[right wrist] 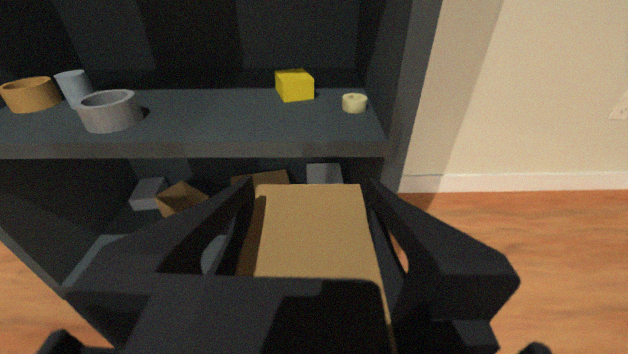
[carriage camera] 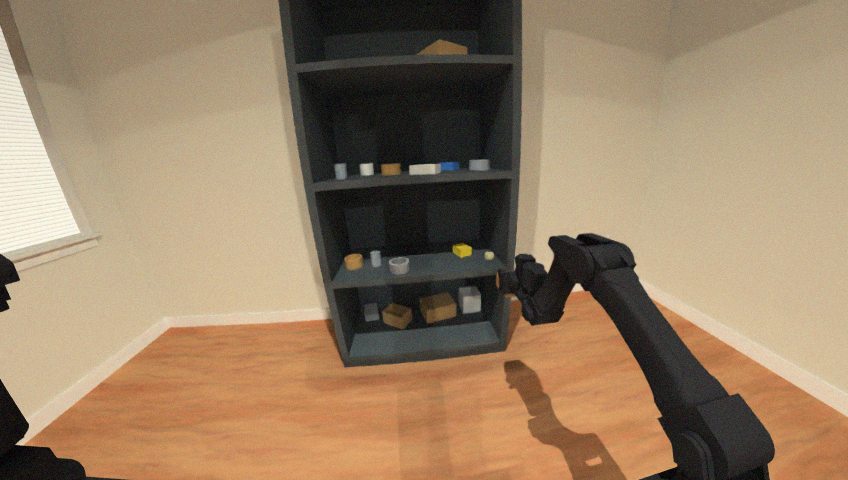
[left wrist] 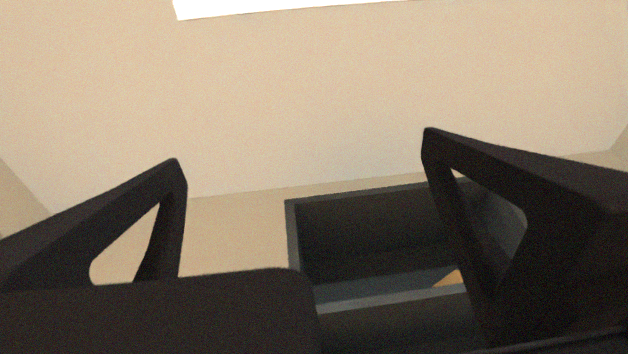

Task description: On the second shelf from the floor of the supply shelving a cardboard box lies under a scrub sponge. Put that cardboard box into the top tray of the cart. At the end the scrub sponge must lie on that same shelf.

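Frame: origin at the left arm's base, x right, y back, z down, level; millimetres.
Where they show: left gripper, fingertip midpoint: (left wrist: 302,156); right gripper, fingertip midpoint: (right wrist: 309,186) (carriage camera: 506,270).
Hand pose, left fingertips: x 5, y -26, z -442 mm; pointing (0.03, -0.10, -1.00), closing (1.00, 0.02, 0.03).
Things, the pixels of their top centre, and the offset from my left fingertips. "spot": a spot on its surface instead. Level surfaces: height alone.
- cardboard box, middle of its top: (right wrist: 307,244) dx +666, dy -605, dz +434 mm
- yellow scrub sponge, middle of its top: (right wrist: 293,74) (carriage camera: 461,246) dx +626, dy -1153, dz +518 mm
- second shelf, its level: dz +563 mm
- cream roll, middle of its top: (right wrist: 354,97) (carriage camera: 489,253) dx +756, dy -1065, dz +538 mm
- grey bowl, middle of its top: (right wrist: 104,98) (carriage camera: 399,261) dx +280, dy -1012, dz +515 mm
- pale cup, middle of its top: (right wrist: 69,73) (carriage camera: 375,252) dx +156, dy -1102, dz +493 mm
- orange bowl, middle of its top: (right wrist: 24,83) (carriage camera: 353,257) dx +35, dy -1110, dz +513 mm
- window, surface spot: (carriage camera: 32,160) spot: dx -1597, dy -1057, dz -174 mm
The cardboard box (right wrist: 315,230) is tan and is held between the fingers of my right gripper (right wrist: 309,186), in front of the shelving and near its right side post. In the carriage camera a brown sliver of the box shows at the fingertips. The yellow scrub sponge (carriage camera: 462,250) (right wrist: 295,85) lies on the second shelf (carriage camera: 428,264) (right wrist: 225,115), towards its right end, apart from the gripper. My left gripper (left wrist: 302,156) is open with nothing between its fingers; the wall and the shelving's top show beyond it. The cart does not show in these views.
On the sponge's shelf stand a cream roll (carriage camera: 489,255) (right wrist: 354,103), a grey bowl (carriage camera: 398,265) (right wrist: 109,112), a pale cup (carriage camera: 375,258) (right wrist: 75,87) and an orange bowl (carriage camera: 353,261) (right wrist: 31,95). Boxes stand below, including an open brown one (carriage camera: 396,316). A window (carriage camera: 32,160) is at left.
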